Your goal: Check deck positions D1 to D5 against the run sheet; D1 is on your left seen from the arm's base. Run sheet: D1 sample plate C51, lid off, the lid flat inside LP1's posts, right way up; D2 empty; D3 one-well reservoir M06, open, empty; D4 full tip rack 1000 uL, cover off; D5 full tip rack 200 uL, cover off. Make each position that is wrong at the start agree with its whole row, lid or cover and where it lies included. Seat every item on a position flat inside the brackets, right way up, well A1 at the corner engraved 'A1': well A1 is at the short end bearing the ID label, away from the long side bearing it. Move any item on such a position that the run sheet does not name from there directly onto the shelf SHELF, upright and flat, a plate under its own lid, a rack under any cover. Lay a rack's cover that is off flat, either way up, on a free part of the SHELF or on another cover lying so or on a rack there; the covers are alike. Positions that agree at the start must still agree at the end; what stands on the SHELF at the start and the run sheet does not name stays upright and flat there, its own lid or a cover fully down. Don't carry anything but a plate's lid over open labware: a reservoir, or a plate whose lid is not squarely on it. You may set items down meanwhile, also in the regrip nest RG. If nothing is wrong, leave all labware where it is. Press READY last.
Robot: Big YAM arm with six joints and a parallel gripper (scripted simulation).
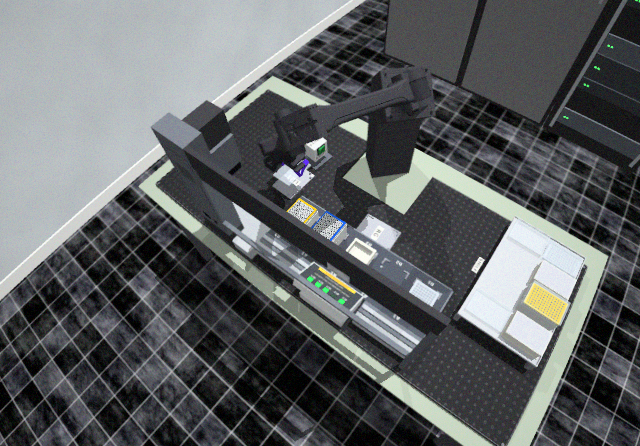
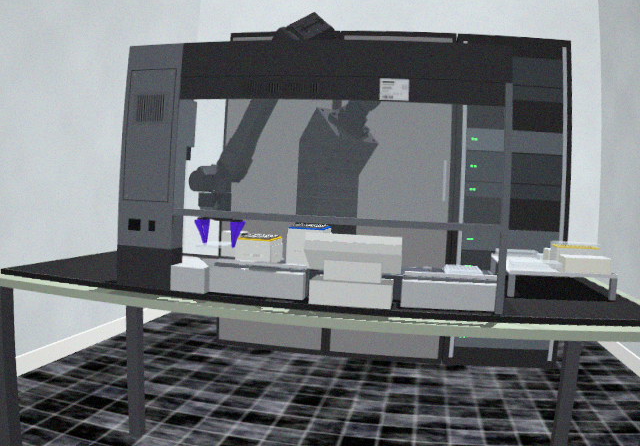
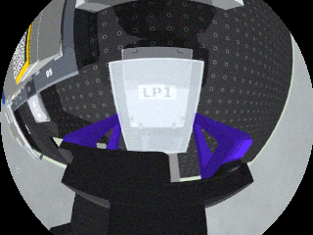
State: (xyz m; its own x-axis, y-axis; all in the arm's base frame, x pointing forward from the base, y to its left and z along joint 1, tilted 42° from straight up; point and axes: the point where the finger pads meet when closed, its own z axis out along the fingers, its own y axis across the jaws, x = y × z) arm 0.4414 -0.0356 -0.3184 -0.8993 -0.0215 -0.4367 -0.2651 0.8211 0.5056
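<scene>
Now: hand 140 mm past the ready button box, 20 mm to the left of it and 10 mm above it. From my hand the other things lie so: blue-rimmed tip rack (70 mm ahead, 340 mm to the left, 50 mm above); clear plate lid (right at my hand); yellow-rimmed tip rack (110 mm ahead, 220 mm to the left, 20 mm above).
</scene>
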